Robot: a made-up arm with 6 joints. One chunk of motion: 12 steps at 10 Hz.
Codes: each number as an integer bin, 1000 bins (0 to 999) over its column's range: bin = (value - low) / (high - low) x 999, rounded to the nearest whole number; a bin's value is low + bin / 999 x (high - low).
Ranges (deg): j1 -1..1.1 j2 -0.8..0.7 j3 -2.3..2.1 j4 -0.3..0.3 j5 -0.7..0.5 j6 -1.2..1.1
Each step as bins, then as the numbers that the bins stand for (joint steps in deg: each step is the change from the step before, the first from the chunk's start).
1 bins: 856 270 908 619 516 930
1 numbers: 0.799 -0.395 1.699 0.072 -0.080 0.941
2 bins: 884 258 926 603 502 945
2 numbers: 0.858 -0.413 1.778 0.062 -0.097 0.976
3 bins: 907 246 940 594 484 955
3 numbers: 0.907 -0.431 1.840 0.057 -0.119 0.999
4 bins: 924 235 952 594 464 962
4 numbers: 0.942 -0.447 1.893 0.057 -0.143 1.015
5 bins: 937 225 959 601 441 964
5 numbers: 0.970 -0.462 1.924 0.061 -0.170 1.019
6 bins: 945 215 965 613 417 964
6 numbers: 0.986 -0.477 1.950 0.068 -0.199 1.019
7 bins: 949 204 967 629 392 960
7 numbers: 0.995 -0.494 1.959 0.078 -0.229 1.010
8 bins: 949 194 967 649 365 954
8 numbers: 0.995 -0.509 1.959 0.090 -0.262 0.996
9 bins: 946 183 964 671 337 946
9 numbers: 0.989 -0.525 1.946 0.103 -0.295 0.978
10 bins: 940 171 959 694 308 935
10 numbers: 0.976 -0.543 1.924 0.117 -0.330 0.953
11 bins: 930 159 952 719 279 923
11 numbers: 0.955 -0.561 1.893 0.132 -0.365 0.925
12 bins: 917 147 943 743 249 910
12 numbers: 0.928 -0.579 1.853 0.146 -0.401 0.895
